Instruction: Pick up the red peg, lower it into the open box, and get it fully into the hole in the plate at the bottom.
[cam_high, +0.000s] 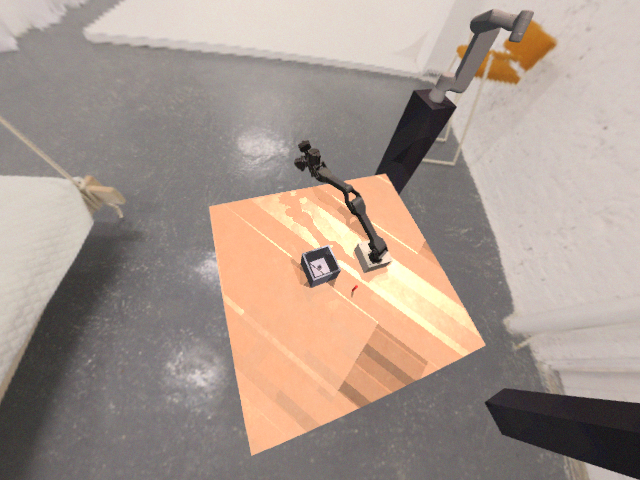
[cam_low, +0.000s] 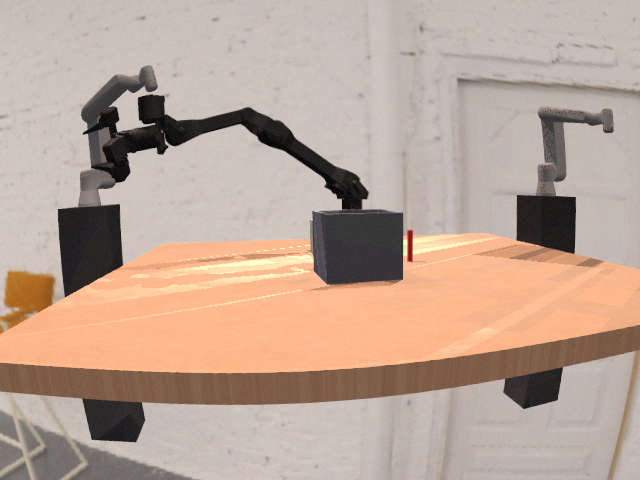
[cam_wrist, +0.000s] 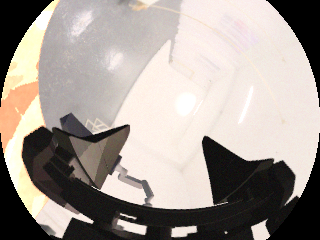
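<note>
Now: gripper tip 82 cm to the right of the red peg, 27 cm above it and 1 cm past it. From my gripper tip the other things lie so: plate (65 cm to the left, 27 cm below, 13 cm ahead).
</note>
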